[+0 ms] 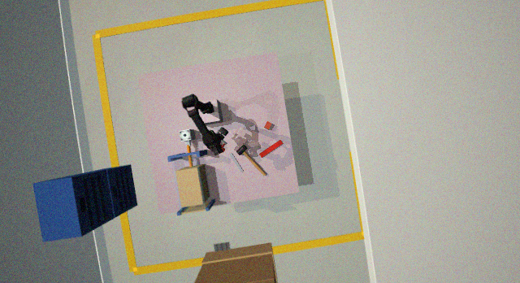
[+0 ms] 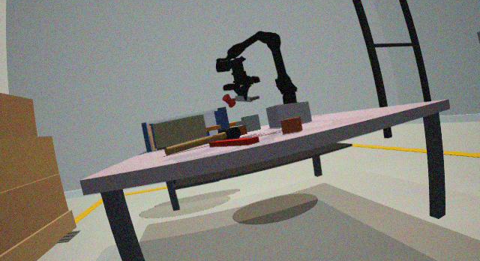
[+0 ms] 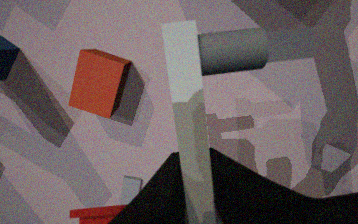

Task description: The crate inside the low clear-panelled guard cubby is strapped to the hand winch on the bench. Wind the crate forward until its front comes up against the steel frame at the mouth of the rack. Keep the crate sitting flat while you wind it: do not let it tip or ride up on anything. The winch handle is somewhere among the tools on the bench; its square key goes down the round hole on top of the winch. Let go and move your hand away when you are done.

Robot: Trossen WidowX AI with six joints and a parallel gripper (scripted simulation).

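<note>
Right now my gripper tip is 60 mm short of the red knob and 10 mm below it. From my gripper tip the other things lie so: blue steel frame (320 mm to the right, 50 mm below, 50 mm ahead); winch handle (10 mm ahead, 10 mm above); thin grey tool (230 mm ahead, 160 mm below, 40 mm to the left).
</note>
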